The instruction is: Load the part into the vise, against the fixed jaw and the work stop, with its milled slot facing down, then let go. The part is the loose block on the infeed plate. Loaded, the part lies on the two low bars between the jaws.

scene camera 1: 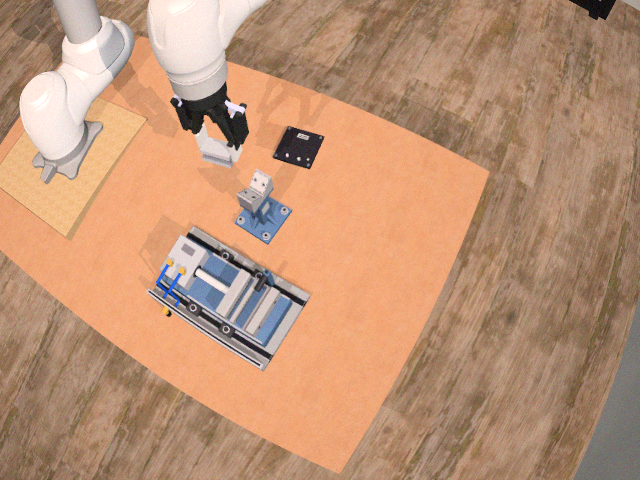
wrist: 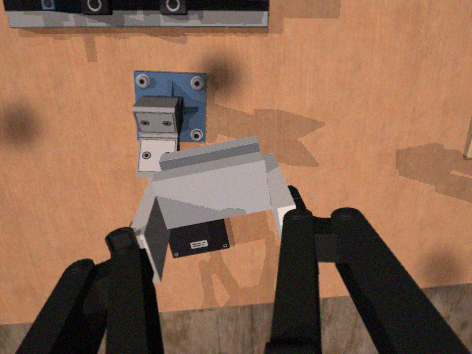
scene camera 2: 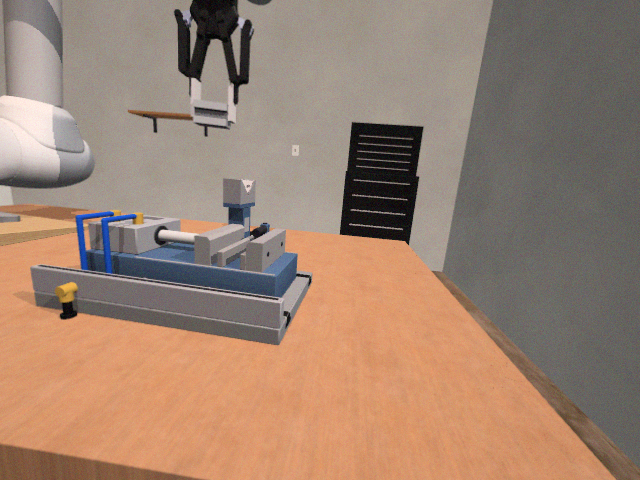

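Where they show: gripper, fingertip midpoint: (scene camera 1: pixel 221 151) (wrist: pixel 215 185) (scene camera 2: pixel 213 120); arm's base at its link origin: (scene camera 1: pixel 67 146).
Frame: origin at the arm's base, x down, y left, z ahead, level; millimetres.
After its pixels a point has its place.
Note:
My gripper (scene camera 1: pixel 219 144) {x -238, y -27, z 564 mm} (scene camera 2: pixel 213 97) (wrist: pixel 215 185) {x -238, y -27, z 564 mm} is shut on the grey block (scene camera 1: pixel 219 153) {x -267, y -45, z 574 mm} (scene camera 2: pixel 210 113) {x -247, y -44, z 562 mm} (wrist: pixel 215 192) {x -266, y -36, z 563 mm}, held high above the table between pale fingertips. Its slot shows as a dark groove facing sideways, towards the vise side, in the scene camera 2 view. The block is behind the vise, apart from it. The vise has a moving jaw (scene camera 1: pixel 235 292) {x -66, y -226, z 640 mm} (scene camera 2: pixel 219 243) {x -53, y -257, z 638 mm} on a white rod, a fixed jaw (scene camera 1: pixel 264 311) {x -66, y -244, z 706 mm} (scene camera 2: pixel 267 250) {x -53, y -278, z 702 mm}, low bars (scene camera 1: pixel 248 303) (scene camera 2: pixel 232 253) between them and a dark-tipped work stop (scene camera 1: pixel 261 281) {x -66, y -189, z 681 mm} (scene camera 2: pixel 258 231) {x -63, y -209, z 681 mm}. The black infeed plate (scene camera 1: pixel 298 147) {x 22, y 150, z 634 mm} (wrist: pixel 200 235) {x 22, y 166, z 629 mm} holds no block.
A blue-based stand (scene camera 1: pixel 278 211) {x 20, y -13, z 646 mm} (wrist: pixel 195 110) {x 15, y -23, z 585 mm} with a grey V-shaped head (scene camera 1: pixel 253 196) {x -118, y -49, z 620 mm} (scene camera 2: pixel 238 191) {x -109, y -68, z 621 mm} (wrist: pixel 156 117) {x -125, y -54, z 609 mm} rises between the infeed plate and the vise. Blue handles (scene camera 1: pixel 173 284) {x -80, y -257, z 515 mm} (scene camera 2: pixel 105 245) {x -47, y -276, z 511 mm} rise at the vise's left end. A yellow-topped fitting (scene camera 1: pixel 165 311) {x -6, y -308, z 490 mm} (scene camera 2: pixel 66 292) {x -2, y -312, z 491 mm} is beside its front rail.

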